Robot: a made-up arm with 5 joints.
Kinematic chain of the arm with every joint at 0, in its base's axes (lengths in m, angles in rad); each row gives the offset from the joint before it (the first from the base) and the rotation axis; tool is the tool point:
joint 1: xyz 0 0 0.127 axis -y
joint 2: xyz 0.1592 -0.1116 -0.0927 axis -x
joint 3: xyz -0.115 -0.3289 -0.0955 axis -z
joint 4: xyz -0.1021 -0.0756 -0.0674 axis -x
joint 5: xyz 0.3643 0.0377 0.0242 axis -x
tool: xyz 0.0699 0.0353 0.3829
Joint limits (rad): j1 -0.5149..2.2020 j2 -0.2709..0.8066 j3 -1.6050..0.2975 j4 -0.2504..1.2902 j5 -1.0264..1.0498
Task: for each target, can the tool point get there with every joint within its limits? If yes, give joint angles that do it. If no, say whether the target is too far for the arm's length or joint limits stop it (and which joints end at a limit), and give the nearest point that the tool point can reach.
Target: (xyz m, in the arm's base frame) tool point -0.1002 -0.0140 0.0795
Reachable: yes | joints -0.1941 0.1192 -1.1529 0.6876 0.2248
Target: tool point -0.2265 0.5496 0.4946
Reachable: no: joint limits stop it (at a limit: joint 2, joint 3, joint 4) | nearest point -0.1319 0.0510 0.3410 | short by 0.530 m
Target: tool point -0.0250 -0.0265 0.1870
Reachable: yes | joints 1.1996 0.1572 -1.0066 0.3152 0.2645
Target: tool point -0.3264 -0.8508 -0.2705
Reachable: no: joint limits stop it (at a limit: joint 2, joint 3, joint 4, joint 5) | nearest point -0.2917 -0.4640 -0.2282 | short by 0.391 m
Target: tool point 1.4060 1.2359 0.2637
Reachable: no: too far | nearest point 0.5564 0.0705 0.1811 | short by 1.445 m
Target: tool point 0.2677 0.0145 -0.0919
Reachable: yes | joints 1.2330 -0.0153 -1.1094 0.9955 0.6216
